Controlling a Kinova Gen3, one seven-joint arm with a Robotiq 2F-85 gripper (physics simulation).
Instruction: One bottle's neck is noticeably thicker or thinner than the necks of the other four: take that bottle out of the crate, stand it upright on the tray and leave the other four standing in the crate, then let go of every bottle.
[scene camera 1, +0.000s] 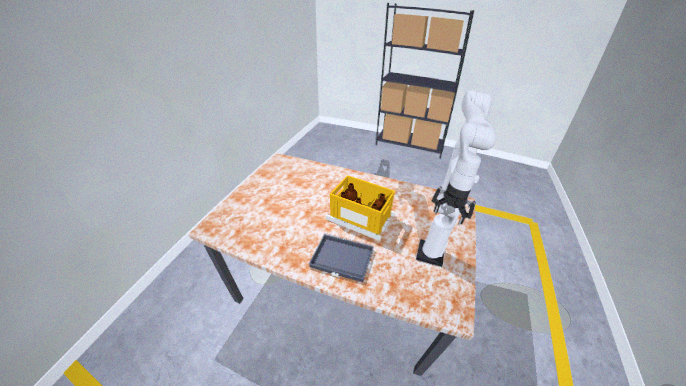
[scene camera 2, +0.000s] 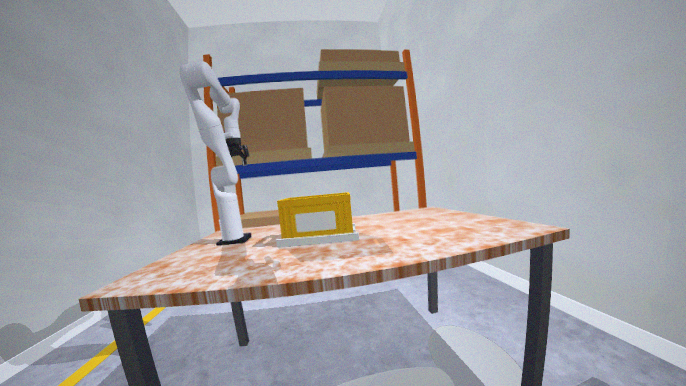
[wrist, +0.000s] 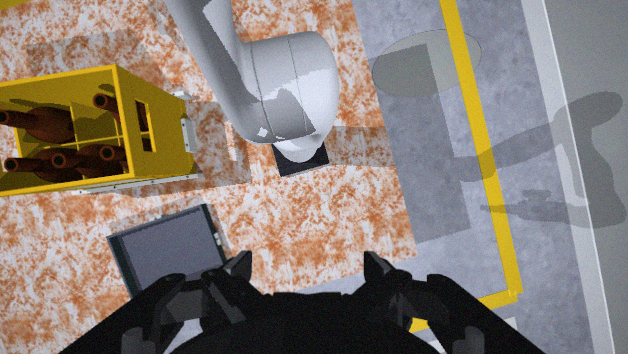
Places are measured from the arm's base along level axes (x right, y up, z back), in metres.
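Pixels of known places: gripper, fingertip midpoint: (scene camera 1: 447, 218) (scene camera 2: 236, 167) (wrist: 308, 263); arm's base, link origin: (scene camera 1: 431, 250) (scene camera 2: 233, 237).
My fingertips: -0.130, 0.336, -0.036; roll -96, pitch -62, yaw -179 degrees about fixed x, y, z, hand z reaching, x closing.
Observation:
For each thing: its top centre in the pictures, then the offset to it from my fingertips, as dx, dy, dz. "pt": a spot on its surface instead. Level surfaces: height alone.
- yellow crate, top centre: (wrist: 45, 132) (scene camera 2: 315, 196) (scene camera 1: 362, 192) +0.320, -0.178, -0.330
- dark grey tray, surface spot: (wrist: 170, 245) (scene camera 1: 344, 254) pt +0.054, -0.348, -0.378
- mottled table, surface height: dy -0.353
Several brown bottles stand inside the yellow crate (scene camera 1: 375, 223) (scene camera 2: 287, 220) (wrist: 171, 130). In the wrist view one bottle (wrist: 52, 125) is at the upper left, another bottle (wrist: 102, 100) at the upper right, and further bottles (wrist: 59, 160) (wrist: 106, 152) (wrist: 11, 164) line the lower side. I cannot tell which neck differs in thickness. The dark grey tray (scene camera 1: 342, 257) (wrist: 170, 245) lies beside the crate and holds no bottle; it does not show in scene camera 2. My gripper (scene camera 1: 449, 215) (scene camera 2: 245, 162) (wrist: 308, 263) is open and empty, high above the table, away from crate and tray.
The crate sits within low pale edging (scene camera 1: 357, 229) (scene camera 2: 320, 240) on the mottled table (scene camera 1: 260, 200) (scene camera 2: 430, 235) (wrist: 310, 215). The arm's base plate (scene camera 1: 425, 255) (scene camera 2: 234, 240) stands to one side of the crate. Walls of the crate rise around the bottles. Shelf units with boxes stand off the table.

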